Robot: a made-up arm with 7 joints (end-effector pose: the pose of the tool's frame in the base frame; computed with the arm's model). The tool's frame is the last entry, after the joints. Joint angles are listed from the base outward.
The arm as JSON. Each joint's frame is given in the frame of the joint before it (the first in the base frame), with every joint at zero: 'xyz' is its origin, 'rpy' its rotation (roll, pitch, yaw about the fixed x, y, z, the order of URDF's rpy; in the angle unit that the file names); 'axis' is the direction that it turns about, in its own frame. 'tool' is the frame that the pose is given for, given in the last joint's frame.
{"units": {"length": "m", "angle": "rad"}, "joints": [
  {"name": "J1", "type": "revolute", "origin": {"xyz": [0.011, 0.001, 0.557], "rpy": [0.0, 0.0, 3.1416]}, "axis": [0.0, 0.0, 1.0]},
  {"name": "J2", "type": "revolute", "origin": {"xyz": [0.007, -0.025, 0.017], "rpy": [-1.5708, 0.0, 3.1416]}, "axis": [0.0, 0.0, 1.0]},
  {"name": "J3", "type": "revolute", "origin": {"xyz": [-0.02, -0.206, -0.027], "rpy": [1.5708, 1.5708, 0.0]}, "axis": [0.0, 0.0, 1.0]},
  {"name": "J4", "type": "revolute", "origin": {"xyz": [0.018, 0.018, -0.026], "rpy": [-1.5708, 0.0, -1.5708]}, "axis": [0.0, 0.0, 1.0]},
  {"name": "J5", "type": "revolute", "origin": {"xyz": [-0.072, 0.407, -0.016], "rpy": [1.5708, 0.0, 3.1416]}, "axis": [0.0, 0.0, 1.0]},
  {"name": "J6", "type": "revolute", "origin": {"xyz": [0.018, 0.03, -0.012], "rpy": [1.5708, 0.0, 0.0]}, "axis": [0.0, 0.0, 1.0]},
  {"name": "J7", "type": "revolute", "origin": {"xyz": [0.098, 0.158, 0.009], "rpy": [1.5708, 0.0, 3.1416]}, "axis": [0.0, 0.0, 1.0]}
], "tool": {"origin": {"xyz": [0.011, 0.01, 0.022], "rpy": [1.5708, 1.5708, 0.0]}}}
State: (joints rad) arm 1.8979 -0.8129 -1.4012 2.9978 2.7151 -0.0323 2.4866
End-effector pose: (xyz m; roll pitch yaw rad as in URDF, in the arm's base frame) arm 0.3499 -0.4785 1.0581 -2.0635 0.7596 2.1375
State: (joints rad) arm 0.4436 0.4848 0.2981 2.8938 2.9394 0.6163 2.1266
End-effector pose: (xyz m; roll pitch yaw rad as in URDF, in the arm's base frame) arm 0.3781 0.2218 1.2315 -0.5906 1.4620 -2.6195
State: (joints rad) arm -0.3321 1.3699 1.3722 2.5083 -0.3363 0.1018 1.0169
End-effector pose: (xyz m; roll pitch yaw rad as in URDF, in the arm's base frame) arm 0.7737 -0.0225 0.7233 2.7402 -0.0123 -2.7708
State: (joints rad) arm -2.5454 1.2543 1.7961 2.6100 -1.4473 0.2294 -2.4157
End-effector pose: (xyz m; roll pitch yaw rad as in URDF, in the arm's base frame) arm -0.4288 -0.5338 0.9349 0.7035 0.1584 1.1932
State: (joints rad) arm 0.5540 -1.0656 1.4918 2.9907 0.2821 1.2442 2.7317
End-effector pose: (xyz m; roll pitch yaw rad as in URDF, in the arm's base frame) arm -0.6177 -0.2156 0.9129 2.9764 -0.0773 -0.7645
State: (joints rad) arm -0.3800 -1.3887 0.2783 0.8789 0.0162 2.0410 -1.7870
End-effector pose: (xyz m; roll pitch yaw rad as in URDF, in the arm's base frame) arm 0.2002 -0.0368 0.7711 1.1094 -1.2331 1.9593
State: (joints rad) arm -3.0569 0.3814 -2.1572 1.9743 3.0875 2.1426 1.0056
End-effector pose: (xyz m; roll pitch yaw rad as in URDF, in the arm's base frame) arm -0.0682 0.2281 1.1596 -2.9585 0.3416 0.8668
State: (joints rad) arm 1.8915 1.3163 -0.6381 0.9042 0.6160 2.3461 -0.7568
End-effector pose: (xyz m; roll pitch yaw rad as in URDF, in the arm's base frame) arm 0.0935 -0.0094 0.3500 1.5304 0.4820 0.4872
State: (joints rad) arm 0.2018 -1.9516 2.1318 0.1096 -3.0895 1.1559 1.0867
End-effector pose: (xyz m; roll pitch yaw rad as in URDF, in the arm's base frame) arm 0.3431 0.2888 0.5626 2.5940 -0.3271 -1.8672
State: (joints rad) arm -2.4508 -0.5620 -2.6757 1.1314 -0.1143 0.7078 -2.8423
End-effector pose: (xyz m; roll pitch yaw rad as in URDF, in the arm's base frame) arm 0.2246 0.4778 0.2554 -0.6738 -1.3832 -0.0027
